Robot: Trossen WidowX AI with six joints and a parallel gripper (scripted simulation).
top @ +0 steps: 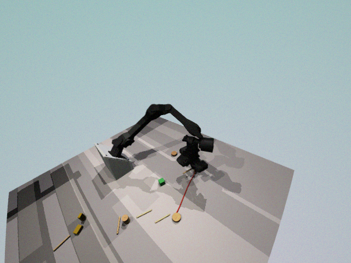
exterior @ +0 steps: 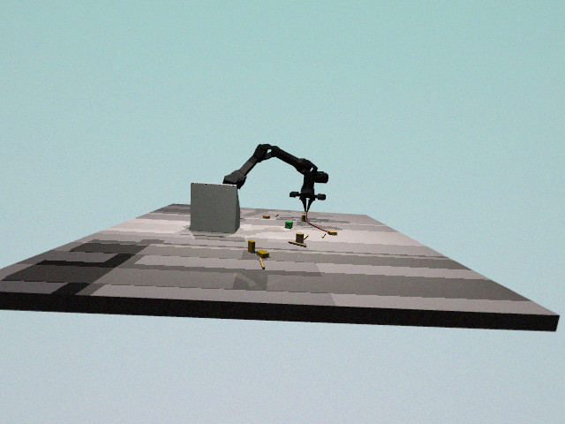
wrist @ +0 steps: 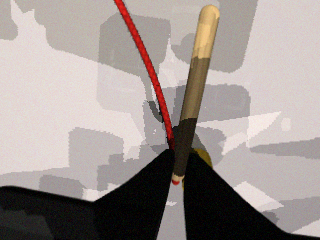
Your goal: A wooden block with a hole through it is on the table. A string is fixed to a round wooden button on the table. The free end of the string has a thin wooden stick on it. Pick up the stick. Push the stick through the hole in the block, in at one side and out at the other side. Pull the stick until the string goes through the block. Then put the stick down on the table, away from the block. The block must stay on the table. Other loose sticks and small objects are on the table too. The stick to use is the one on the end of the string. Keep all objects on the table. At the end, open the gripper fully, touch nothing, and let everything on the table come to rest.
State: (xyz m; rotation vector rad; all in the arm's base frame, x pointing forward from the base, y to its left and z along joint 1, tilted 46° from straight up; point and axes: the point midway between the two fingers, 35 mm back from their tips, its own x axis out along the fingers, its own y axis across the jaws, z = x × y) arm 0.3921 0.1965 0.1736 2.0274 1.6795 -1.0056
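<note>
The yellow cylinder is 10 mm behind my gripper tip, 40 mm to the left of it and 40 mm below it. The rest, counted from my gripper tip: thin wooden stick 10 mm to the right; then green cube 100 mm behind, 160 mm to the right, 40 mm below; then wooden cylinder 80 mm behind, 410 mm to the right, 40 mm below.
</note>
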